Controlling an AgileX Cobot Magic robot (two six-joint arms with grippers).
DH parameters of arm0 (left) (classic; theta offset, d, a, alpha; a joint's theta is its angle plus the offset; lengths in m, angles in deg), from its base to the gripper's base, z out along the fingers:
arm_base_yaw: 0 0.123 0 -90
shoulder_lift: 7.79 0 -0.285 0
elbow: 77.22 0 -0.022 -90
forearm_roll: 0 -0.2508 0 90
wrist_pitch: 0 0 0.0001 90
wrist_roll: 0 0.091 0 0
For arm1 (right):
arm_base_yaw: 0 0.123 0 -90
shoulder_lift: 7.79 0 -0.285 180
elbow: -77.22 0 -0.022 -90
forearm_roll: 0 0.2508 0 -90
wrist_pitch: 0 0 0.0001 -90
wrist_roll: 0 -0.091 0 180
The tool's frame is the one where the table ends.
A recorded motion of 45 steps. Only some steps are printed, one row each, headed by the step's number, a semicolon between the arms.
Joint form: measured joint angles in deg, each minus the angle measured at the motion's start. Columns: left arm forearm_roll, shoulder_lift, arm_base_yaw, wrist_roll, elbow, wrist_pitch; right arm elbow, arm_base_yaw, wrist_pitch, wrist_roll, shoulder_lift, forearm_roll.
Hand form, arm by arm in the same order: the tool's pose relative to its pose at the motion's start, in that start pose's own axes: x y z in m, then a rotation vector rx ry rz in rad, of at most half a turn. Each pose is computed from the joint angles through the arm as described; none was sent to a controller.
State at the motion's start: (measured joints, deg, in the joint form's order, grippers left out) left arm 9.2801 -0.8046 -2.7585 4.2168 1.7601 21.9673; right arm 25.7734 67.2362 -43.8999 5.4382 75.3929 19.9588
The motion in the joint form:
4: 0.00 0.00 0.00 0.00 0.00 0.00; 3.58 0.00 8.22 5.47 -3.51 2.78
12: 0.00 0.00 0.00 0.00 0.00 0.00; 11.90 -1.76 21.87 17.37 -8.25 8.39
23: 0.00 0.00 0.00 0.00 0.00 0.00; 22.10 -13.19 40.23 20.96 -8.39 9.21
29: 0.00 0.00 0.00 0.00 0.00 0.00; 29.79 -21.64 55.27 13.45 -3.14 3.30
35: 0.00 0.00 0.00 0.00 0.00 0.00; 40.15 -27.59 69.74 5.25 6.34 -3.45
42: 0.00 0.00 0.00 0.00 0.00 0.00; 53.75 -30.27 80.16 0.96 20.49 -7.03
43: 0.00 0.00 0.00 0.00 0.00 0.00; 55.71 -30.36 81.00 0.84 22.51 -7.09
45: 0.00 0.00 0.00 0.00 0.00 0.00; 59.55 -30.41 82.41 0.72 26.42 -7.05
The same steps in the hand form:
4: 0.0000 0.0000 0.0000 0.0000 0.0000 0.0000; -0.0198 0.0043 0.0000 -0.0076 0.0273 -0.0294
12: 0.0000 0.0000 0.0000 0.0000 0.0000 0.0000; -0.0647 0.0083 0.0012 -0.0244 0.0441 -0.1020
23: 0.0000 0.0000 0.0000 0.0000 0.0000 0.0000; -0.1045 -0.0230 0.0124 0.0368 0.1456 -0.1064
29: 0.0000 0.0000 0.0000 0.0000 0.0000 0.0000; -0.1094 -0.0544 0.0323 0.0960 0.3338 -0.0377
35: 0.0000 0.0000 0.0000 0.0000 0.0000 0.0000; -0.1056 -0.0893 0.0644 0.1749 0.5547 0.0415
42: 0.0000 0.0000 0.0000 0.0000 0.0000 0.0000; -0.0890 -0.1225 0.1175 0.2266 0.7383 0.0989
43: 0.0000 0.0000 0.0000 0.0000 0.0000 0.0000; -0.0861 -0.1259 0.1258 0.2271 0.7534 0.1031
45: 0.0000 0.0000 0.0000 0.0000 0.0000 0.0000; -0.0799 -0.1316 0.1422 0.2251 0.7782 0.1104

